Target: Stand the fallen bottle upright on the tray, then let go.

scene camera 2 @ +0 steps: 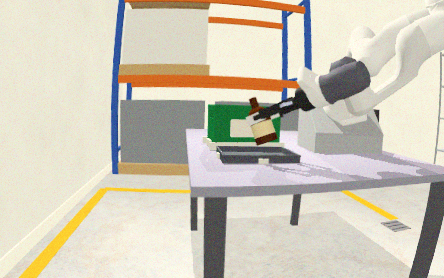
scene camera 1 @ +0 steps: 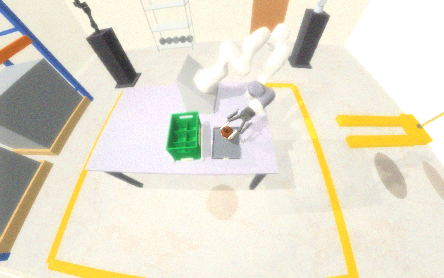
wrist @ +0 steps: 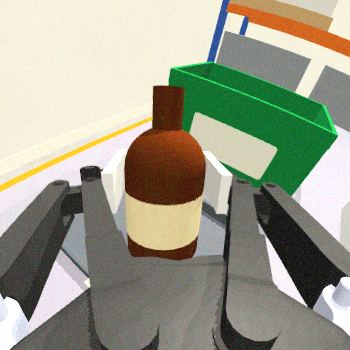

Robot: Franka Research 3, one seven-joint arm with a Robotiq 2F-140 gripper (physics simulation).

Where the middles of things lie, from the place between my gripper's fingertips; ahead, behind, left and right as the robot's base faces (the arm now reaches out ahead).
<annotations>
I see the brown bottle [wrist: 164, 166] 2 cm to the left of my hand and 2 cm behind it.
</annotations>
